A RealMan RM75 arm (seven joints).
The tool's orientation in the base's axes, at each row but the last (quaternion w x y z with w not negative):
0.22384 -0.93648 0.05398 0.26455
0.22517 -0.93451 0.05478 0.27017
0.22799 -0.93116 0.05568 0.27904
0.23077 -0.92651 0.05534 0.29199
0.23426 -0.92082 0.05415 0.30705
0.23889 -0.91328 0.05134 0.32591
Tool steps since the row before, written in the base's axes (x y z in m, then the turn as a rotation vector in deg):
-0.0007 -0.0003 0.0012 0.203 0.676 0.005
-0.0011 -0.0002 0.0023 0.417 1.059 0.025
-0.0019 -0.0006 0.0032 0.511 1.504 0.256
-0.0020 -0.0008 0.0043 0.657 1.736 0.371
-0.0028 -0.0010 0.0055 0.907 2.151 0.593
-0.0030 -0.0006 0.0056 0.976 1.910 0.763
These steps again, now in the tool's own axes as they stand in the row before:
-0.0012 0.0000 -0.0007 0.183 -0.651 0.203
-0.0022 -0.0005 -0.0013 0.361 -1.048 0.258
-0.0034 -0.0003 -0.0017 0.324 -1.557 0.243
-0.0041 -0.0005 -0.0024 0.387 -1.843 0.192
-0.0055 -0.0006 -0.0028 0.475 -2.359 0.094
-0.0059 -0.0010 -0.0023 0.409 -2.233 -0.174

